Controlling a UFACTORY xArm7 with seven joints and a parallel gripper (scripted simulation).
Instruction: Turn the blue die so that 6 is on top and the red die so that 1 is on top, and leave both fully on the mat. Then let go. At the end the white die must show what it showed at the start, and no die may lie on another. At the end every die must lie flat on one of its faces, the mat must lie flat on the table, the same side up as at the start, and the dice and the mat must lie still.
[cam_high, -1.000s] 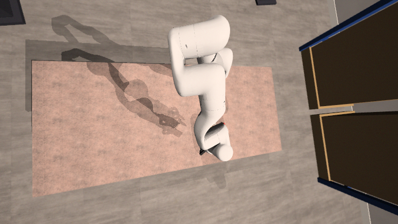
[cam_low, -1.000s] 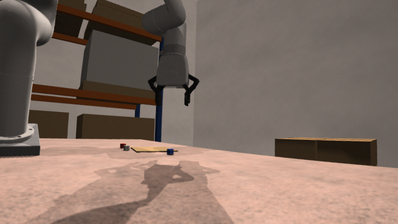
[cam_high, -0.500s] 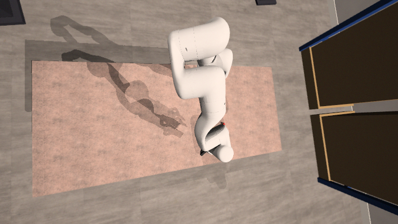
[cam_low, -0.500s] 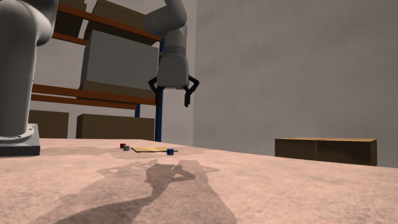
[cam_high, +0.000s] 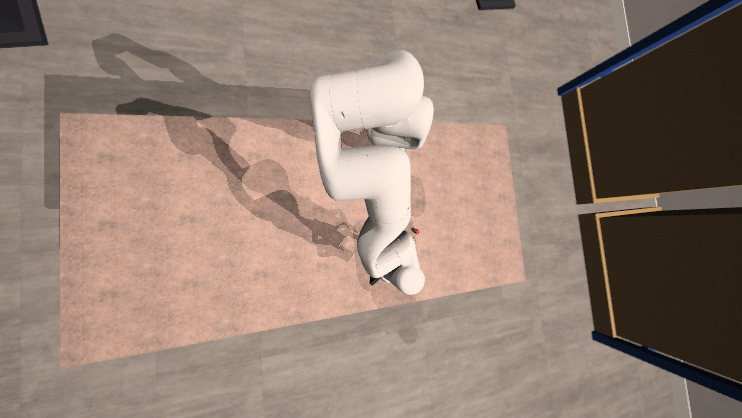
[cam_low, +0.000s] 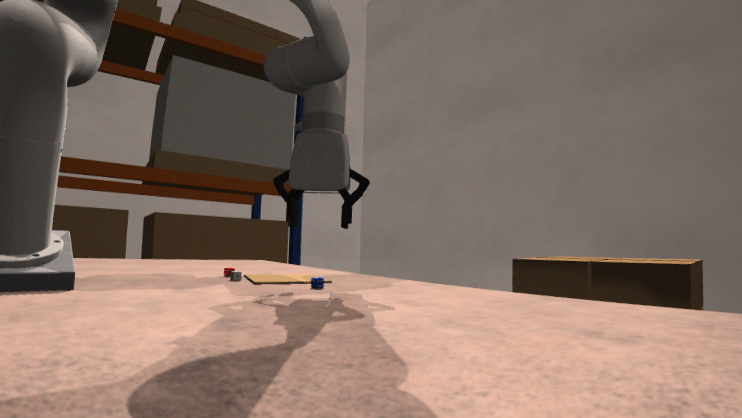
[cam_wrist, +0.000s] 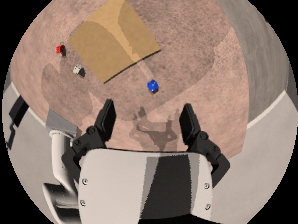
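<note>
My gripper is now 100 mm above the blue die, 20 mm to the left of it and 10 mm past it. From my hand the other things lie so: tan mat 110 mm to the left, 110 mm below, 20 mm ahead; then red die 220 mm to the left, 100 mm below, 40 mm behind; then white die 140 mm to the left, 100 mm below, 70 mm behind.
</note>
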